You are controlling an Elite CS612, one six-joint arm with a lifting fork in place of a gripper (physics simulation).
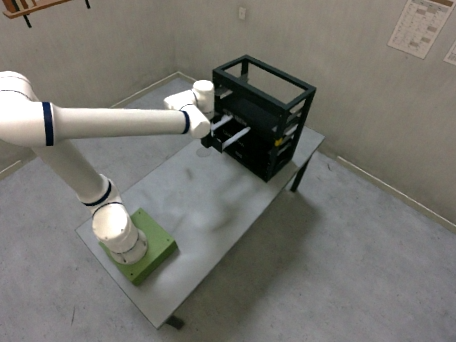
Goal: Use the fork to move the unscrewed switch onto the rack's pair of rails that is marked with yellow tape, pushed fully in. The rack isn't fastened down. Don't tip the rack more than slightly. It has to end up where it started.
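Observation:
The black rack [252, 91] stands upright at the table's far end, its front toward the arm. Yellow tape [278, 142] shows at its right front post, around mid-height. Several dark units sit inside, one with a broad dark top [252, 111] in the upper half; which one is the unscrewed switch I cannot tell. My fork [240, 123] is at the rack's front, its two pale tines pointing inward at about mid-height. The tips are at or just inside the front opening, below the broad dark top. Whether they touch a unit is hidden. The fork has no fingers to open or shut.
The rack stands on a grey table [190, 265] near its far edges. The white arm [120, 123] reaches across from a green base block [157, 242] at the near left end. Walls stand behind the table, and a wooden shelf [37, 7] hangs at the upper left.

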